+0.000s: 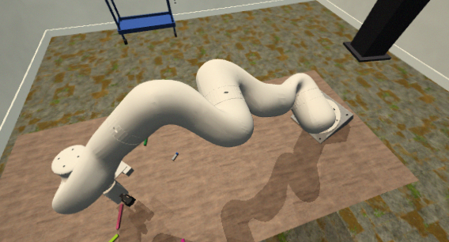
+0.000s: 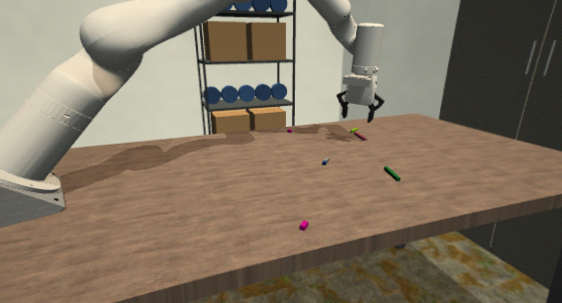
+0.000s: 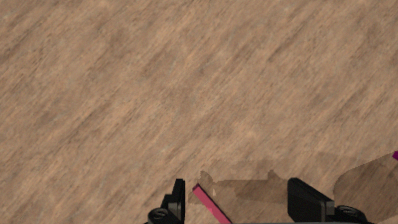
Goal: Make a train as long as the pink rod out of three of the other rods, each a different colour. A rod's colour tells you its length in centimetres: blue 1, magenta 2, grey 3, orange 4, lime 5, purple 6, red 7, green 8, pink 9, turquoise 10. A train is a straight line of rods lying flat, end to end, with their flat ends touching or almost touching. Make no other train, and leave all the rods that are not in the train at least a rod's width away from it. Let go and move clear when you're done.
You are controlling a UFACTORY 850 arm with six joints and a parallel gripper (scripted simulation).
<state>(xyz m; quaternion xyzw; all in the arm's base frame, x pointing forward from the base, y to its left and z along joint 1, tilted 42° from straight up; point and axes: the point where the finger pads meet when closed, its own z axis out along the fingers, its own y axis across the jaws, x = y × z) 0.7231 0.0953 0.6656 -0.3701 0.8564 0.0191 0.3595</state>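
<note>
Now: the lime rod 50 mm ahead of my hand, 130 mm to the left of it and 90 mm below it. The rest, counted from my hand: blue rod: 180 mm behind, 200 mm to the right, 90 mm below; then grey rod: 170 mm behind, 180 mm to the right, 90 mm below; then pink rod: 40 mm ahead, 50 mm to the left, 90 mm below.
</note>
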